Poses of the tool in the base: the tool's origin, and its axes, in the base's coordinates. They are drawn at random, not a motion.
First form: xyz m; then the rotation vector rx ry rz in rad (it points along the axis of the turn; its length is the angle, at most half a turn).
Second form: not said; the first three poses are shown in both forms.
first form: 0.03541, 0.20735, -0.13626, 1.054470, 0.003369, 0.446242
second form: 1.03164, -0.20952, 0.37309, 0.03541, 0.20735, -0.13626
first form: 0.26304, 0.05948, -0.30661, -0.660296, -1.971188, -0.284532
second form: -2.97412, -1.06739, 2.39603, 0.26304, 0.05948, -0.30661
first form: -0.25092, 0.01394, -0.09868, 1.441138, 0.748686, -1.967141
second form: -0.36859, 1.29051, -2.66884, -0.25092, 0.01394, -0.09868
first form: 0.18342, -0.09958, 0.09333, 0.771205, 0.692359, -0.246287
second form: 0.82664, 0.71414, 0.05347, 0.18342, -0.09958, 0.09333
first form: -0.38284, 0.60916, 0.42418, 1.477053, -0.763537, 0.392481
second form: 1.67476, -0.73228, -0.28888, -0.38284, 0.60916, 0.42418
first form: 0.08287, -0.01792, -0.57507, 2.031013, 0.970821, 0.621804
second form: 2.18307, -0.09198, 0.93961, 0.08287, -0.01792, -0.57507
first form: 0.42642, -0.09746, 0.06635, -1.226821, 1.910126, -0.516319
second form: -2.28995, 0.41047, -1.81147, 0.42642, -0.09746, 0.06635
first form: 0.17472, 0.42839, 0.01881, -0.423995, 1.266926, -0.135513
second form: -1.02060, 1.10708, -0.82609, 0.17472, 0.42839, 0.01881
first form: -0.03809, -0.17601, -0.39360, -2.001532, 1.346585, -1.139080
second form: -2.19967, -0.38448, -1.38201, -0.03809, -0.17601, -0.39360
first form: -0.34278, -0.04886, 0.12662, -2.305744, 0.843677, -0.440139
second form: -2.41099, -0.08941, -0.73576, -0.34278, -0.04886, 0.12662
